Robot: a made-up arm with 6 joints.
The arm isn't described. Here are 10 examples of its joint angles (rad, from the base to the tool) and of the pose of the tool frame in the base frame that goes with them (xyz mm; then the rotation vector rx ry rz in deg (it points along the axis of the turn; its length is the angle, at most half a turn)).
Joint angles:
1: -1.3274 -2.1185 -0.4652 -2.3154 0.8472 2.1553
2: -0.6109 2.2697 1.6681 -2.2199 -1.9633 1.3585
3: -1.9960 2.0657 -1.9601 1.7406 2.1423 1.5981
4: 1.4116 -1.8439 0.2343 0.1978 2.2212 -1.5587
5: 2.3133 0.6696 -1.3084 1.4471 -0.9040 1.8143
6: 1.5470 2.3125 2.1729 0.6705 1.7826 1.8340
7: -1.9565 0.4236 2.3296 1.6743 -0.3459 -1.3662
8: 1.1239 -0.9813 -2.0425 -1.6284 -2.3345 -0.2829
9: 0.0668 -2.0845 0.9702 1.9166 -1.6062 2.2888
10: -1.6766 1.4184 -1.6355 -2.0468 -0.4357 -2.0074
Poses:
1: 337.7 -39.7 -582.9 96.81 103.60 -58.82
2: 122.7 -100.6 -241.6 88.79 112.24 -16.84
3: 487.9 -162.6 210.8 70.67 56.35 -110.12
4: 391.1 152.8 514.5 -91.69 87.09 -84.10
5: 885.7 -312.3 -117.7 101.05 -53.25 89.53
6: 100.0 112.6 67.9 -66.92 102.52 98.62
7: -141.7 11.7 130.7 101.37 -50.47 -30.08
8: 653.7 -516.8 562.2 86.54 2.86 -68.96
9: 197.9 497.6 -151.6 165.59 24.70 16.47
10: 966.3 -107.1 585.8 9.05 99.71 -30.06
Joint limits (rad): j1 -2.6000..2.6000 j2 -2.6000..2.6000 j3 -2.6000..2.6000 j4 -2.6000..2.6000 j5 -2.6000..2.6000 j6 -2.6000..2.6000
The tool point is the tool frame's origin. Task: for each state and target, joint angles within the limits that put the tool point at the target. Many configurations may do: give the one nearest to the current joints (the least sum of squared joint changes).
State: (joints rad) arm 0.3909 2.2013 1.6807 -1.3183 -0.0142 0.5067
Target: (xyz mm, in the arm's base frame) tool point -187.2 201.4 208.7
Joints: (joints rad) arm 0.3639 2.3195 1.5882 -1.5227 -0.3086 0.5025
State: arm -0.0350 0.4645 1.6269 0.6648 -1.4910 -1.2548
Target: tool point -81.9 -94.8 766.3
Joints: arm 0.1573 0.5728 1.0409 0.9626 -1.0705 -1.2705
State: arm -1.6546 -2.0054 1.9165 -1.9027 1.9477 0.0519
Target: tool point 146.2 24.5 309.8
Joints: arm -1.2692 -1.8323 1.8829 -1.6510 1.3614 0.0611
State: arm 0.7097 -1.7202 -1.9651 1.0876 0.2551 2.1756
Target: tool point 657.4 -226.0 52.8
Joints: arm 1.0586 -1.6744 -2.4746 1.2067 0.1398 2.1685
